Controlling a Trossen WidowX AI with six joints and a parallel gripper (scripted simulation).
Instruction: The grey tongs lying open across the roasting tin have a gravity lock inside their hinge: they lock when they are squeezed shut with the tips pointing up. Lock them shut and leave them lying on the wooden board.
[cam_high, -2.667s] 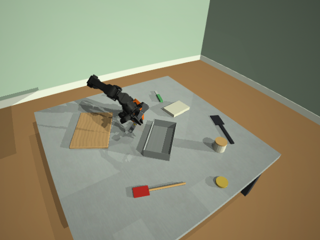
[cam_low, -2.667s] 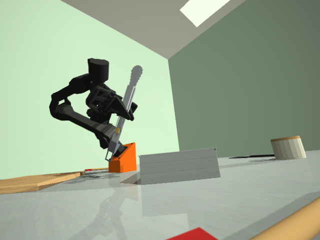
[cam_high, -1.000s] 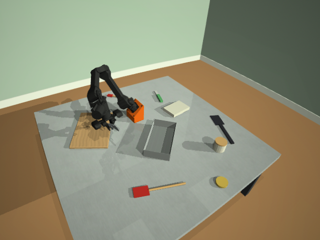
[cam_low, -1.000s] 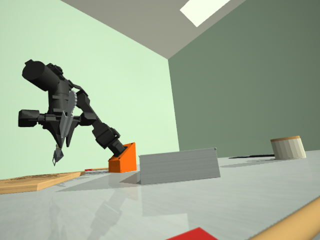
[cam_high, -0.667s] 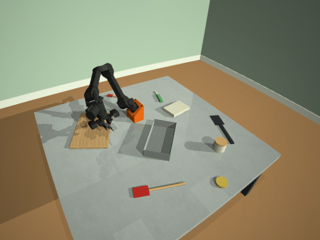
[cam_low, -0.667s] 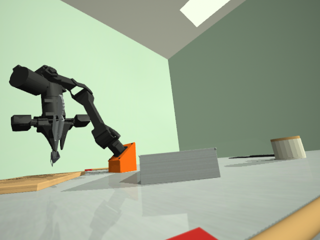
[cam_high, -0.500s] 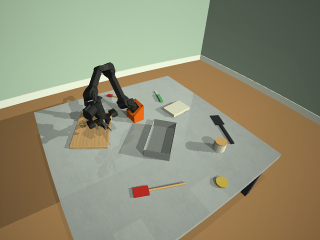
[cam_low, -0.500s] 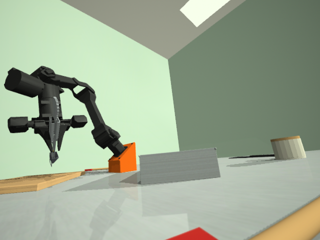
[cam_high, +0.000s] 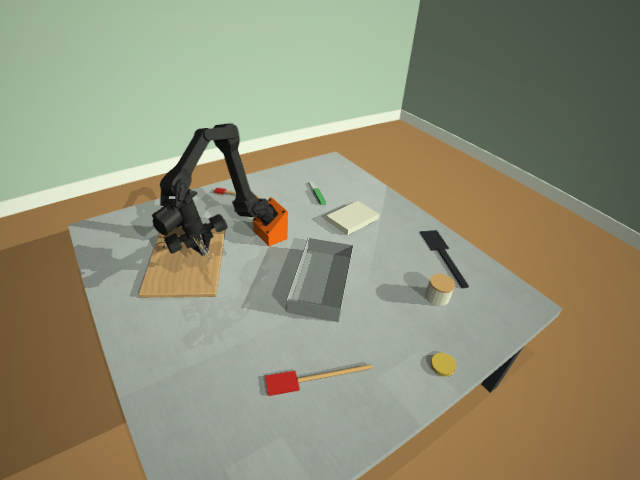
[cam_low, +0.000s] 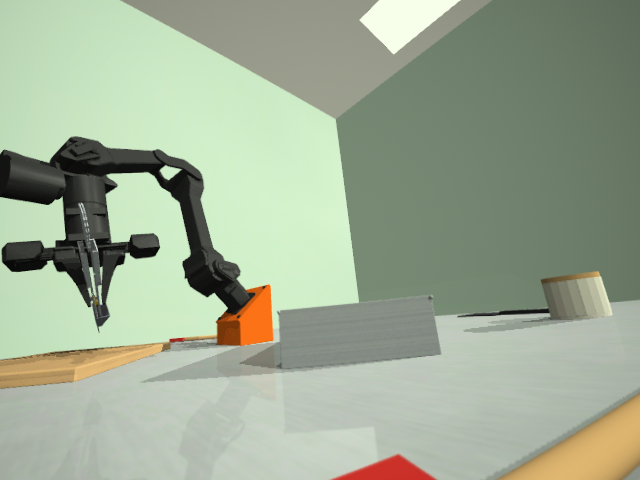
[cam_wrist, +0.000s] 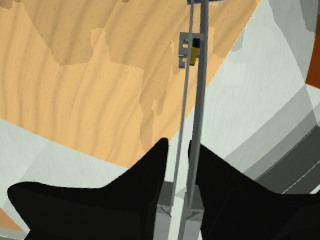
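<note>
The yellow lock piece is 6 cm behind my gripper tip, 1 cm to the right of it and 1 cm above it. From my gripper tip the other things lie so: grey roasting tin 20 cm ahead, 32 cm to the left, 6 cm below; red spatula 50 cm ahead, 11 cm to the left, 8 cm below; wooden board 10 cm behind, 4 cm to the right, 8 cm below.
</note>
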